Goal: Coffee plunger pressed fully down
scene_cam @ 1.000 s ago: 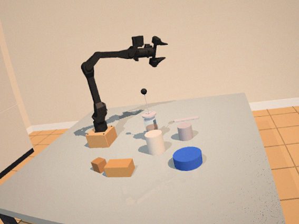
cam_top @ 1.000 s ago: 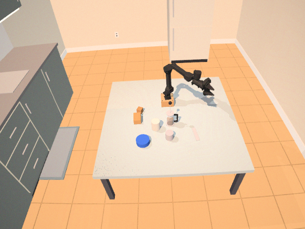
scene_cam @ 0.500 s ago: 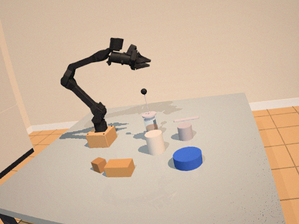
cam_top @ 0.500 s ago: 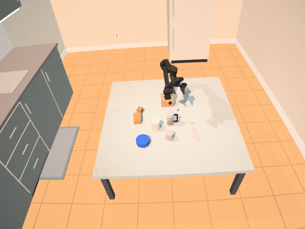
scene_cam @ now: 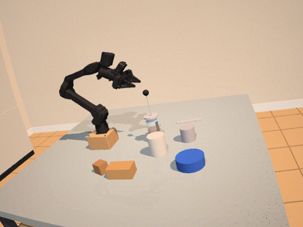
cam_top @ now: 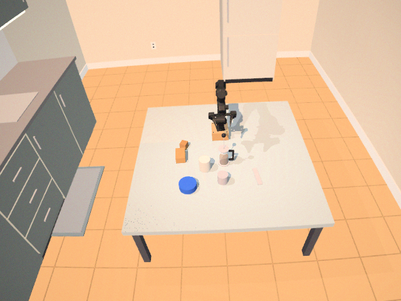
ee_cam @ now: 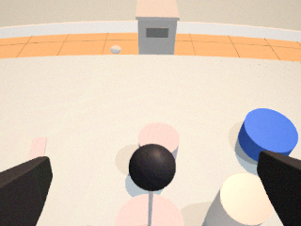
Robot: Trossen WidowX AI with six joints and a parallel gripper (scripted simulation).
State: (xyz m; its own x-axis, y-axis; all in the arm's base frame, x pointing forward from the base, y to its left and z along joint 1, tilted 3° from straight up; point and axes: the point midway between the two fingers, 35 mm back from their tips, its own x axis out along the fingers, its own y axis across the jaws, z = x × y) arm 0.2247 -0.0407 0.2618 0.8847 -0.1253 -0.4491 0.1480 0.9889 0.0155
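The coffee press is 18 cm below my gripper tip, 3 cm ahead of it and 1 cm to the left of it.
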